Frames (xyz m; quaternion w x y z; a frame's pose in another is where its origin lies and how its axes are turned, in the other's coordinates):
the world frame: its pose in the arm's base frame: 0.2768 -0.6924 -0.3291 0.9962 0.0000 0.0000 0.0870
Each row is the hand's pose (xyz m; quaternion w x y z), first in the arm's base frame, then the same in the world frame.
Working: the arm's base frame: its pose in the world frame: -0.1526 0.7299 0.3291 0.9962 0.0000 0.0000 -0.0870

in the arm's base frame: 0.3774 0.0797 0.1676 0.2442 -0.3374 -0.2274 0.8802
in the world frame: 0.2329 0.7430 0.4967 0.3199 -0.3559 -0.1972 0.8556
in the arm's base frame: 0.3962 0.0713 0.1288 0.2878 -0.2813 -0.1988 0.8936
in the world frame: 0.2500 0.7314 0.4579 0.3645 -0.2975 -0.1736 0.8652
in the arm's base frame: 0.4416 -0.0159 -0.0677 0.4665 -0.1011 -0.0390 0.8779
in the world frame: 0.2796 0.6377 0.2614 0.5411 -0.1041 -0.0301 0.8340
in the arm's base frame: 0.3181 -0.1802 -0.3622 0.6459 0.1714 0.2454 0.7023
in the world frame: 0.1295 0.4973 -0.0331 0.7045 0.1921 0.2296 0.6434
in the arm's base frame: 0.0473 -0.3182 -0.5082 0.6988 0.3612 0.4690 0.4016
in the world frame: -0.1612 0.4083 -0.1791 0.7311 0.4006 0.4358 0.3393
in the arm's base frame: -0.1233 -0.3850 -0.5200 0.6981 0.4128 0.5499 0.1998
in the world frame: -0.3408 0.3721 -0.1909 0.7128 0.4591 0.5119 0.1383
